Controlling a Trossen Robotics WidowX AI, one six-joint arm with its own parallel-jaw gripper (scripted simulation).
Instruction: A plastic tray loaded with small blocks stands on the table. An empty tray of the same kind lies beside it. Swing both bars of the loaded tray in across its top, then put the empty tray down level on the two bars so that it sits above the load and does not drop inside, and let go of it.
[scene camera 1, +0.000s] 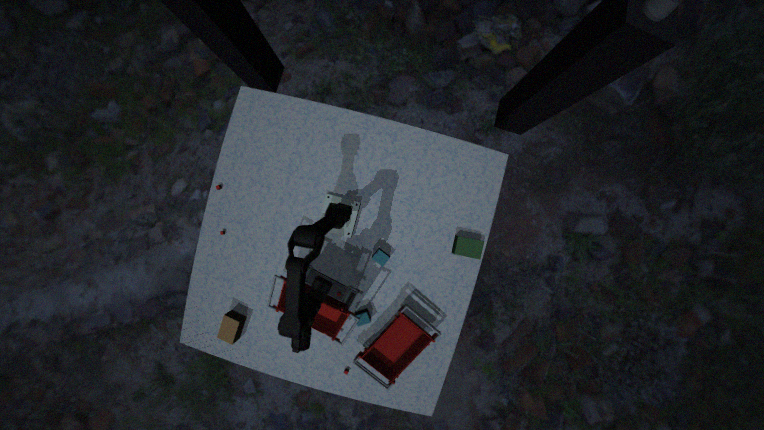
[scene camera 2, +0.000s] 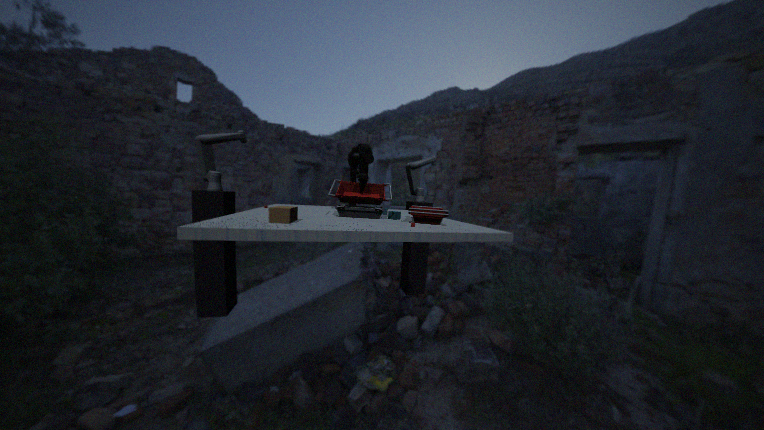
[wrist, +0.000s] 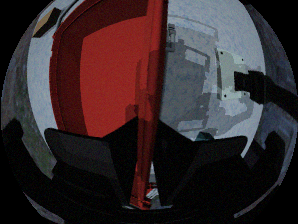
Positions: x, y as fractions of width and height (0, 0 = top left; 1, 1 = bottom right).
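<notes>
The gripper (wrist: 0.49, 0.53) is visible, as is a red plastic tray (wrist: 0.35, 0.31).
</notes>
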